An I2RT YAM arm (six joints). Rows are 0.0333 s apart.
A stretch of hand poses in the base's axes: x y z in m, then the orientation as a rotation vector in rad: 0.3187, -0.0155, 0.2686, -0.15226, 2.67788, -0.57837; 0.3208, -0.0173, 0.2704, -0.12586, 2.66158, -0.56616; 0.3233, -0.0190, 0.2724, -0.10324, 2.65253, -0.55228; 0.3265, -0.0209, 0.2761, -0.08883, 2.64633, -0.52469; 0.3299, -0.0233, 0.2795, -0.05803, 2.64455, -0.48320; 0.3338, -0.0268, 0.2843, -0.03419, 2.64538, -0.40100; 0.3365, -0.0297, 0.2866, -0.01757, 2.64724, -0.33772; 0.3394, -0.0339, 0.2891, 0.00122, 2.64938, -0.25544; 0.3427, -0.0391, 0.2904, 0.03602, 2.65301, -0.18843; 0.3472, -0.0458, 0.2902, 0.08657, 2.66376, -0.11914; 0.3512, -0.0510, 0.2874, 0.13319, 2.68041, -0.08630; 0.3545, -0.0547, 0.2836, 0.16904, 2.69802, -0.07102
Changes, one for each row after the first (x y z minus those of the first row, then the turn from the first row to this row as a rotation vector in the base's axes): 0.0021, -0.0018, 0.0018, 0.01066, -0.02235, -0.01219; 0.0046, -0.0035, 0.0038, 0.02274, -0.03707, -0.02322; 0.0078, -0.0054, 0.0075, 0.04360, -0.04914, -0.02692; 0.0112, -0.0078, 0.0109, 0.07714, -0.06106, -0.04051; 0.0151, -0.0113, 0.0157, 0.13888, -0.07232, -0.04315; 0.0178, -0.0142, 0.0180, 0.18641, -0.07802, -0.04456; 0.0207, -0.0184, 0.0205, 0.24796, -0.08330, -0.04479; 0.0240, -0.0236, 0.0218, 0.30108, -0.08694, -0.05941; 0.0285, -0.0303, 0.0216, 0.35817, -0.08379, -0.08664; 0.0325, -0.0355, 0.0188, 0.38839, -0.07264, -0.11793; 0.0358, -0.0392, 0.0150, 0.40431, -0.05873, -0.14432
